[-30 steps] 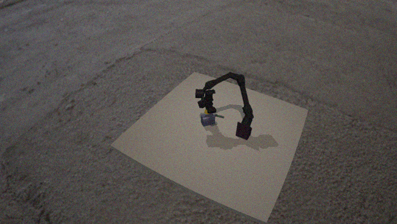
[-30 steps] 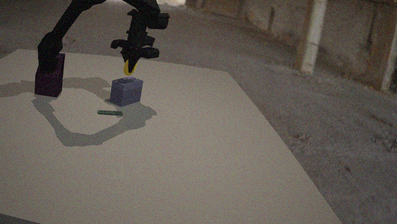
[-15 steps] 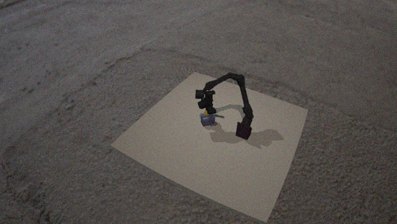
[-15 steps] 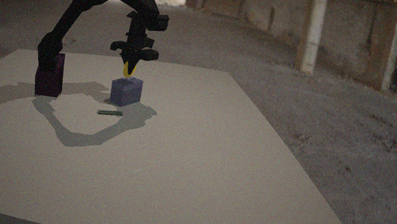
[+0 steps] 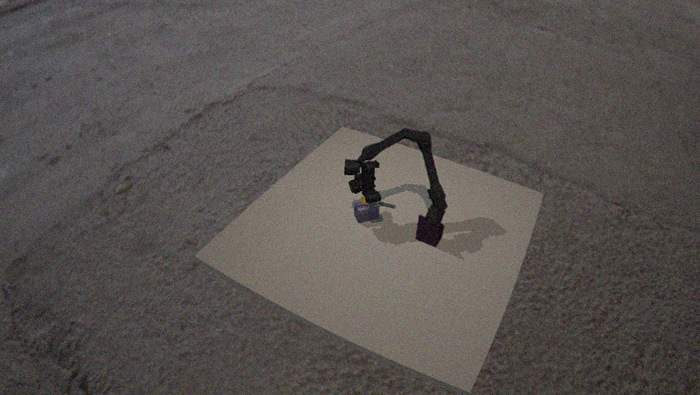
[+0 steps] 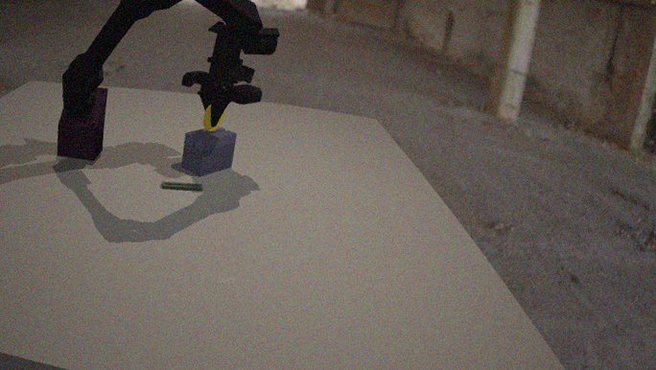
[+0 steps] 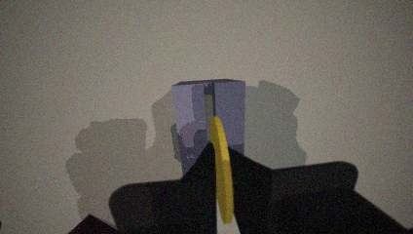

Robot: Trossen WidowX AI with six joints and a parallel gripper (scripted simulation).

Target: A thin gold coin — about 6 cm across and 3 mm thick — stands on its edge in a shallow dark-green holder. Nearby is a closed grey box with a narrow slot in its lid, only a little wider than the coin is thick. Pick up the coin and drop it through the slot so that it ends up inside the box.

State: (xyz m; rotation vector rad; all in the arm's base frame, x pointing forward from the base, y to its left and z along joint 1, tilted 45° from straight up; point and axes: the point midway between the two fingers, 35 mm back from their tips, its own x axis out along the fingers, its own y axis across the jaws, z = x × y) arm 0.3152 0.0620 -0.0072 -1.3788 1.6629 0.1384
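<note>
My gripper tip is 2 cm below the gold coin.
</note>
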